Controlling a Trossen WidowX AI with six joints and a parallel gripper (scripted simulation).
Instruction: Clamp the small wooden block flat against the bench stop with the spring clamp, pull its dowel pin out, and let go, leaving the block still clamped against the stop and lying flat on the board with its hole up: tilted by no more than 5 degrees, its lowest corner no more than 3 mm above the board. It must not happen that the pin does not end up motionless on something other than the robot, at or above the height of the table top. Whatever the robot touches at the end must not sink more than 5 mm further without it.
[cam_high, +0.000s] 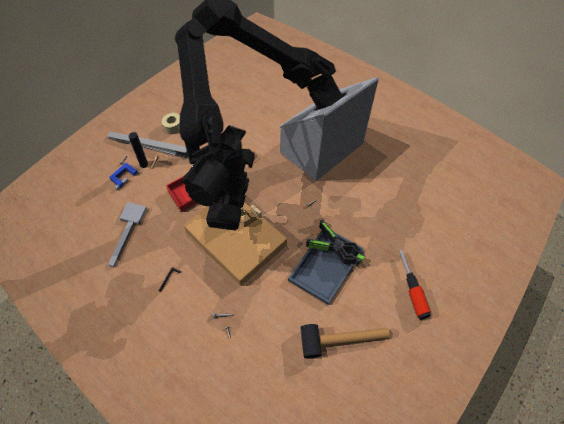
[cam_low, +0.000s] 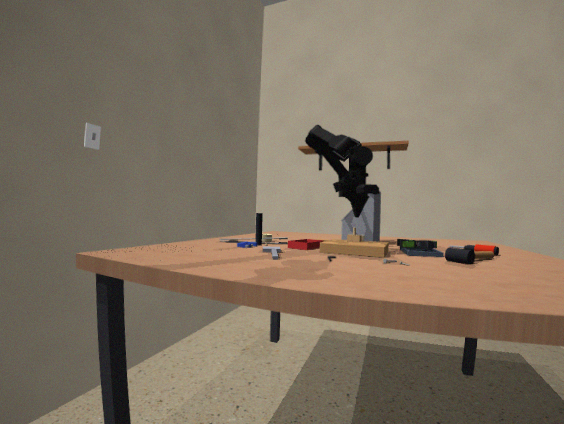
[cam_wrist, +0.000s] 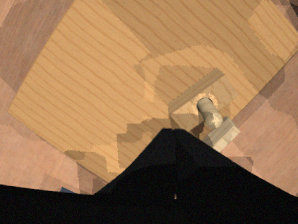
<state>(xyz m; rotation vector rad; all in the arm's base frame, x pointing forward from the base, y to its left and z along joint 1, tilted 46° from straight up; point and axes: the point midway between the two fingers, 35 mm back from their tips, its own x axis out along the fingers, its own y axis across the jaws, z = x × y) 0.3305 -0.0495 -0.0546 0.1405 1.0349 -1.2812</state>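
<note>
Right now the dowel pin is 10 cm below my hand, 3 cm behind it and 1 cm to the right of it. From my hand the other things lie so: small wooden block 11 cm below, 3 cm behind, 1 cm to the right; then wooden board 14 cm below, 1 cm ahead; then bench stop 11 cm below, 6 cm behind.
</note>
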